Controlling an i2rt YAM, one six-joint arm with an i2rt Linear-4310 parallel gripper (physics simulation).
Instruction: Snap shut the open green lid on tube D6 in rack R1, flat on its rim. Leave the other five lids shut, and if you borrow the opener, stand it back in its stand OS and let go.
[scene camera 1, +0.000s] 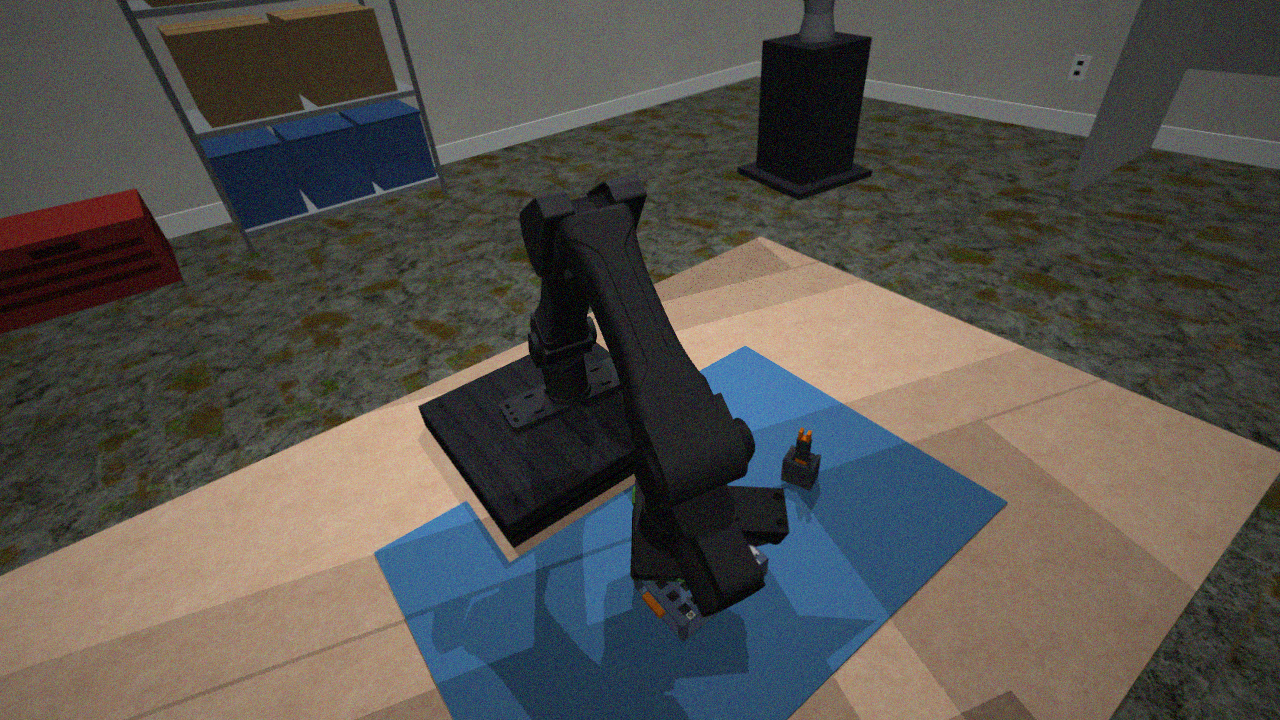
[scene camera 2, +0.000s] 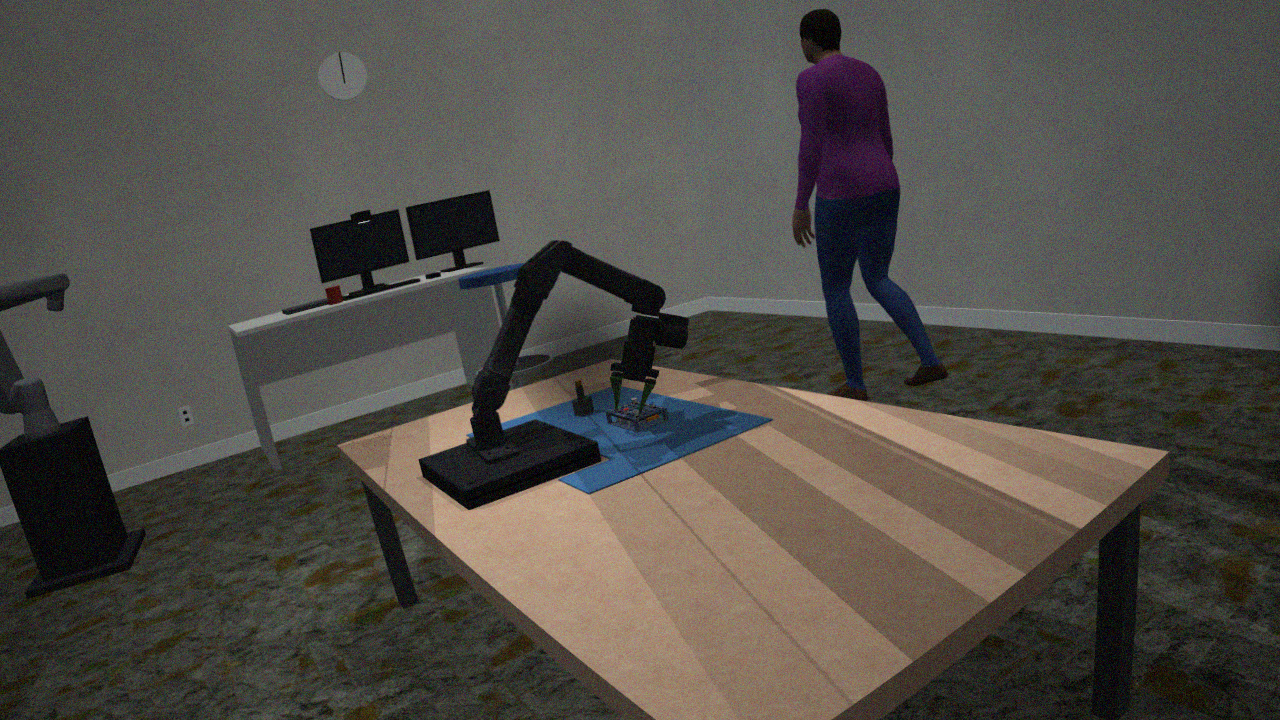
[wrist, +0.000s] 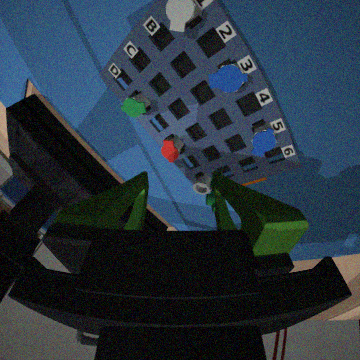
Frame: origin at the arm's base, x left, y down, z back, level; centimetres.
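Seen in the pictures: gripper, fingertip midpoint: (scene camera 1: 656, 551) (scene camera 2: 628, 411) (wrist: 179, 177); arm's base at its link origin: (scene camera 1: 569, 394) (scene camera 2: 492, 449) (wrist: 48, 193).
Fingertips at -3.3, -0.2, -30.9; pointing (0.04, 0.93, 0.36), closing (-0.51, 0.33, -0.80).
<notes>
Offsets run from my fingertips to a thing's middle, as dx, dy, dz. "spot": to the spot under its first point. Level surfaces: height alone.
Rack R1 {+3.3, +1.3, -3.4} (wrist: 181, 87) (scene camera 2: 640, 421) stands on the blue mat. In the wrist view tube D6 {spot: -1.9, +0.5, -0.8} (wrist: 201, 188) shows its open round mouth at the rack's D-side corner. Its green lid {-2.0, -0.7, -1.8} (wrist: 210, 200) hangs open beside the mouth, partly hidden by the right finger. The shut lids are white {+8.8, +0.2, -5.5} (wrist: 180, 9), blue {+5.0, +0.2, -6.0} (wrist: 228, 78), blue {+1.1, +0.2, -6.5} (wrist: 264, 142), green {+6.1, +0.2, -0.1} (wrist: 134, 107) and red {+2.4, +0.2, -0.6} (wrist: 170, 150). My gripper (wrist: 179, 177) (scene camera 2: 629, 411) is partly open and empty, fingers pointing down at the rack; the right fingertip appears close beside D6. The opener {+23.4, -0.4, +2.1} (scene camera 1: 804, 441) (scene camera 2: 578, 388) stands upright in its stand OS {+23.4, +2.2, +2.1} (scene camera 1: 800, 471) (scene camera 2: 583, 406).
The blue mat {dy +4.2} (scene camera 1: 930, 501) (scene camera 2: 590, 483) lies on the wooden table {dy +4.5} (scene camera 1: 1074, 429) (scene camera 2: 805, 573). The arm's black base board (scene camera 1: 537, 465) (scene camera 2: 510, 470) stands beside the mat. In scene camera 1 the arm hides much of the rack.
</notes>
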